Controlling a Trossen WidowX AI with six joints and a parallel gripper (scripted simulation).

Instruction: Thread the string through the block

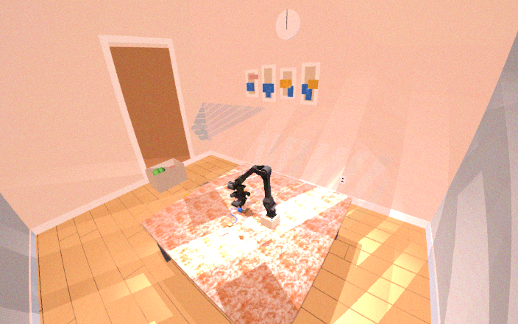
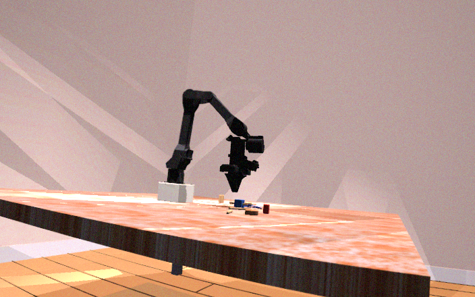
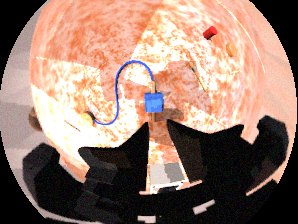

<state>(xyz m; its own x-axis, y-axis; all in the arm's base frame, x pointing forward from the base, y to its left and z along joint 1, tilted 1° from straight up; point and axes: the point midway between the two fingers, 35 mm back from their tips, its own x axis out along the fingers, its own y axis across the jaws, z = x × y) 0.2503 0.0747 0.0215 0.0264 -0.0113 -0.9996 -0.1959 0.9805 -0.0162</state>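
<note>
Right now the thin wooden stick is 30 mm ahead of my gripper tip, 10 mm to the left of it and 40 mm below it. From my gripper tip the other things lie so: red cylinder 200 mm ahead, 110 mm to the right, 40 mm below; round button 30 mm behind, 160 mm to the left, 50 mm below; tan block 190 mm behind, 180 mm to the left, 40 mm below.
</note>
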